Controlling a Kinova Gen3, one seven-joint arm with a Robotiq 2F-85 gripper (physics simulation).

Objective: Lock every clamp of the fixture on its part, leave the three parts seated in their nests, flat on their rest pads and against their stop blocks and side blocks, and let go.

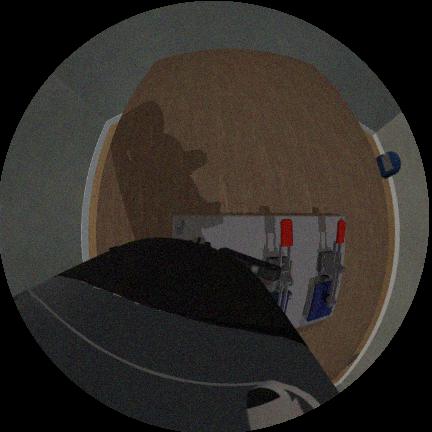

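Frame: origin at the arm's base, x up, y left, z back, level; millimetres.
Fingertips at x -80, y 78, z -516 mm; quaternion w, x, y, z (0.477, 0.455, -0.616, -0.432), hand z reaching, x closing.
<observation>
Pixels of each thing's top centre, then the offset from my fingertips to it. "pt": a spot on its surface instead. Level surfaces: height alone.
- grey fixture plate, surface spot: (pixel 241 235) pt dx -51, dy -60, dz -4 mm
- wooden table, its level: dx -66 mm
- middle clamp's red handle, middle of its top: (pixel 288 233) dx -4, dy -118, dz +0 mm
- right clamp's red handle, middle of its top: (pixel 343 232) dx +0, dy -227, dz +15 mm
- middle blue part, surface spot: (pixel 284 300) pt dx -4, dy -112, dz +98 mm
The grey fixture plate (pixel 241 235) lies on the wooden table (pixel 261 120). Two toggle clamps show on it. The middle clamp's red handle (pixel 286 232) and the right clamp's red handle (pixel 341 231) both point toward the plate's far edge. A blue part (pixel 320 303) sits under the right clamp. Only a sliver of the middle blue part (pixel 284 300) shows. My gripper (pixel 268 271) is shut and empty, with its dark fingertips right beside the base of the middle clamp. The gripper body hides the left nest; only a grey bit of the left clamp (pixel 188 226) shows, in shadow.
The arm's shadow (pixel 153 169) falls across the left of the table. A small blue and grey object (pixel 388 163) sits beyond the table's right rim. The table's pale edge (pixel 85 193) curves round on the left and right.
</observation>
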